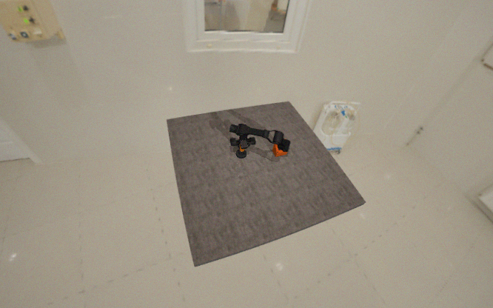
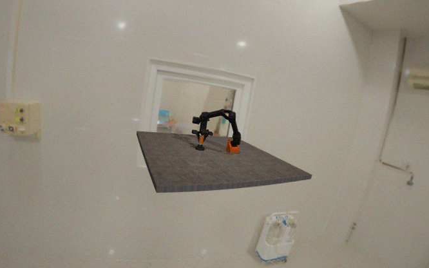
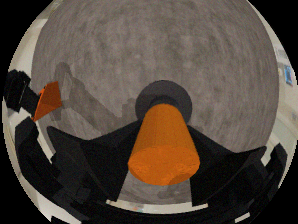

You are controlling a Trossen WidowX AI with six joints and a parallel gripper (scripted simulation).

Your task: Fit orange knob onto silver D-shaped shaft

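Now: gripper tip 30 mm below the orange knob. Also, from my gripper tip: round pedestal 40 mm below.
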